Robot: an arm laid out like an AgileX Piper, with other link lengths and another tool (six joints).
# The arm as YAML. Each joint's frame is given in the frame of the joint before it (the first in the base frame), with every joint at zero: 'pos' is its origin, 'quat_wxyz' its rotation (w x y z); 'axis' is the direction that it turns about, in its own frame. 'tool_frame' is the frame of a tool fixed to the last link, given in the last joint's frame.
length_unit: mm
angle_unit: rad
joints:
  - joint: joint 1
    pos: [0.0, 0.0, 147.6]
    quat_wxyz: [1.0, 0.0, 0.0, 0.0]
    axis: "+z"
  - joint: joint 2
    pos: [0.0, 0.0, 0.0]
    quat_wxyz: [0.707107, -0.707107, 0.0, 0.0]
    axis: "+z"
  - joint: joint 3
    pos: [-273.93, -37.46, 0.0]
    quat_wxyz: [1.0, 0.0, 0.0, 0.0]
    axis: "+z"
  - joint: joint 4
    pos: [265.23, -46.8, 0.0]
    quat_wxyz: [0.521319, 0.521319, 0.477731, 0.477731]
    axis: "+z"
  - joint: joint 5
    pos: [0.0, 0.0, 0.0]
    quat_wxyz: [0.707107, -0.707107, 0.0, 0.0]
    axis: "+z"
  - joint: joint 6
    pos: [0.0, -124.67, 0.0]
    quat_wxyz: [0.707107, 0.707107, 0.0, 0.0]
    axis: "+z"
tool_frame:
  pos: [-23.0, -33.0, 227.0]
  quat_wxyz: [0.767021, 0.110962, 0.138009, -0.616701]
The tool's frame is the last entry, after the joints.
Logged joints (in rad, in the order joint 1, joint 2, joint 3, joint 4, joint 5, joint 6), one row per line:
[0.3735 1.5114 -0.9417 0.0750 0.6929 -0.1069]
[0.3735 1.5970 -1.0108 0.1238 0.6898 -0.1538]
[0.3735 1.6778 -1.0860 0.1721 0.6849 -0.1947]
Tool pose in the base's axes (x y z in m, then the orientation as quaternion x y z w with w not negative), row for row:
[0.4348 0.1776 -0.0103 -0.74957 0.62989 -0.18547 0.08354]
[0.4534 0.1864 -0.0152 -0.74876 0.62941 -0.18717 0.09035]
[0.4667 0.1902 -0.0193 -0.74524 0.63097 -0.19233 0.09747]
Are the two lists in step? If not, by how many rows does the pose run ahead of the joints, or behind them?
The pose runs 2 rows ahead of the joints: the pose in row i belongs to the joints in row i + 2.
